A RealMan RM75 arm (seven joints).
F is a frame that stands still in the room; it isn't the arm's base.
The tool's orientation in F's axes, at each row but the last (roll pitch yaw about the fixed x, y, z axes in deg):
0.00, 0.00, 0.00
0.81, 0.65, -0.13
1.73, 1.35, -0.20
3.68, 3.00, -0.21
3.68, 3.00, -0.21
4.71, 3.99, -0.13
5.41, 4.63, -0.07
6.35, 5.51, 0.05
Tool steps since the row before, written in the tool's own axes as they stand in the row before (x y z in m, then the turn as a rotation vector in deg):
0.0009, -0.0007, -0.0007, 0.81, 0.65, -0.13
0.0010, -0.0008, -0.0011, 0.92, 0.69, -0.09
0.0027, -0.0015, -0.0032, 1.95, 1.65, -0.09
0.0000, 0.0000, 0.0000, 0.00, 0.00, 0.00
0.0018, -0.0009, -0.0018, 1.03, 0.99, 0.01
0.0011, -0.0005, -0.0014, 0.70, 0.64, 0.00
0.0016, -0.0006, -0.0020, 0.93, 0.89, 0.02
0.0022, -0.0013, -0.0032, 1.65, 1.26, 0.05
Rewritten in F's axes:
0.0009, -0.0007, -0.0007, 0.81, 0.65, -0.13
0.0010, -0.0008, -0.0011, 0.92, 0.69, -0.09
0.0026, -0.0014, -0.0033, 1.95, 1.65, -0.09
0.0000, 0.0000, 0.0000, 0.00, 0.00, 0.00
0.0017, -0.0008, -0.0019, 1.04, 0.98, 0.02
0.0010, -0.0004, -0.0015, 0.70, 0.64, 0.00
0.0014, -0.0004, -0.0022, 0.94, 0.88, 0.03
0.0019, -0.0009, -0.0035, 1.66, 1.25, 0.03

